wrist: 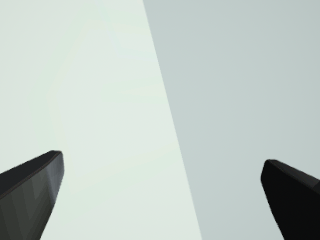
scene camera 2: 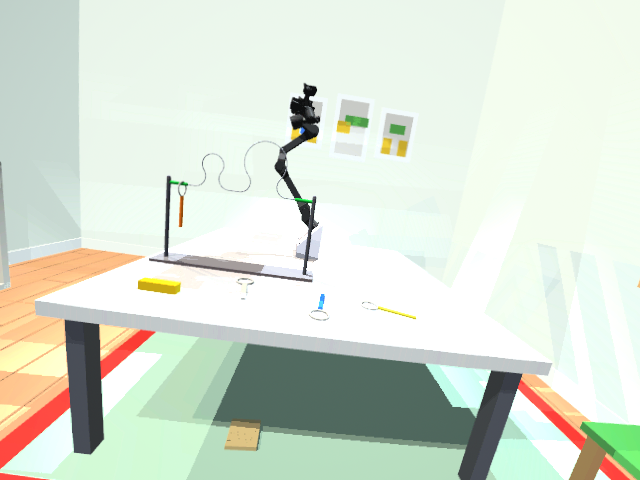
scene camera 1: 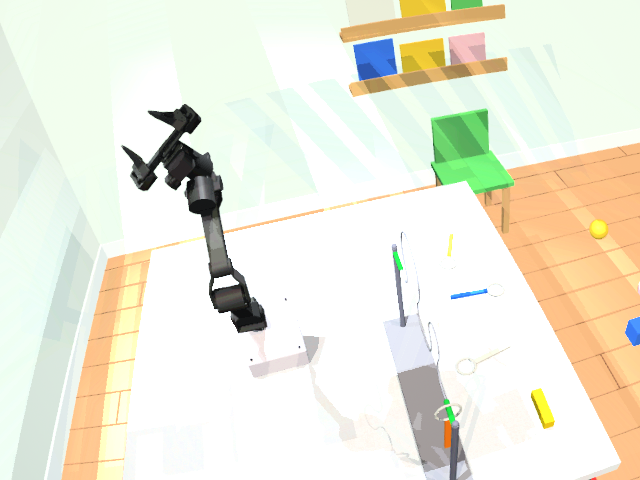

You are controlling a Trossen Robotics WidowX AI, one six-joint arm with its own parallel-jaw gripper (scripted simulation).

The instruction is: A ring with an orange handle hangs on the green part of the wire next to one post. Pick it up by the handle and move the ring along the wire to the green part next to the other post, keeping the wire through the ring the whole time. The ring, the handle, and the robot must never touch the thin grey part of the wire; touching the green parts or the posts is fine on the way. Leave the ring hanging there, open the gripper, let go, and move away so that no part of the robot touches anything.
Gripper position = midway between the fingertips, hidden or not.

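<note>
Open and holding nothing, the gripper [scene camera 1: 134, 129] appears in the wrist view [wrist: 166, 166] as well.
</note>
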